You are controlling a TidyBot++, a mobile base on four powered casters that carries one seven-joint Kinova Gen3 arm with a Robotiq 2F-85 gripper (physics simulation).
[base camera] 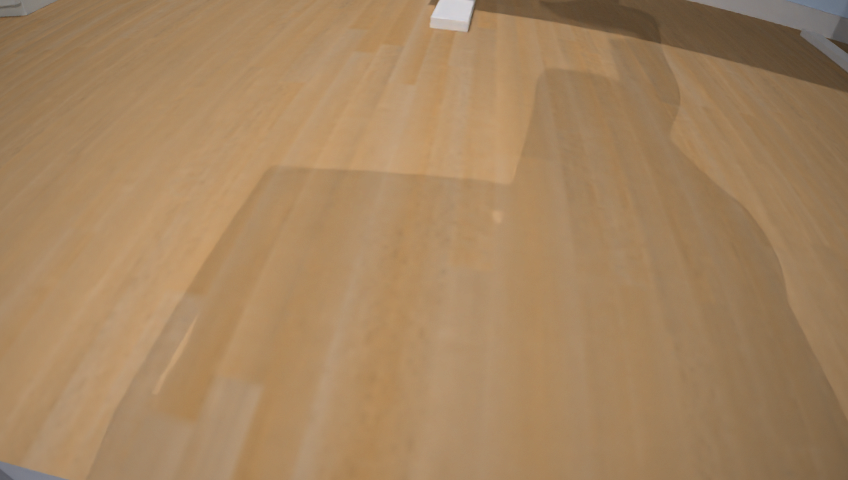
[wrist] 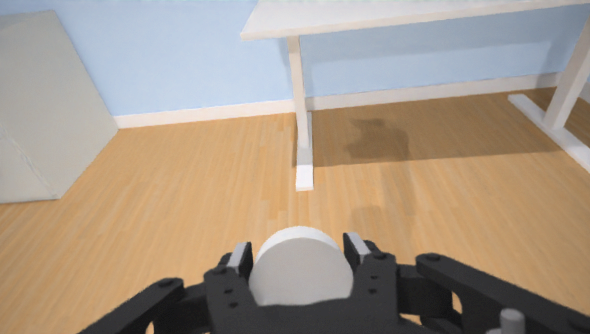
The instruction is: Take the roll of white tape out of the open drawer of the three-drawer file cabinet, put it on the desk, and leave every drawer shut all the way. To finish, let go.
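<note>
My gripper (wrist: pixel 298 255) is shut on the roll of white tape (wrist: pixel 301 272), which shows as a pale disc between the two fingers in the wrist view, held in the air above the floor. The white desk (wrist: pixel 400 15) stands ahead, at the top centre and right of the wrist view, beyond the gripper. A pale grey cabinet (wrist: pixel 45 100) stands at the left edge of the wrist view. Part of it is cut off, and I cannot tell from here how its drawers stand.
The desk's near left foot (wrist: pixel 305 177) (base camera: pixel 453 14) rests on the wooden floor (wrist: pixel 175 200) (base camera: pixel 386 237). Its right foot (wrist: pixel 555 132) (base camera: pixel 824 48) is farther right. A blue wall (wrist: pixel 175 60) runs behind the desk. Shadows lie across the floor.
</note>
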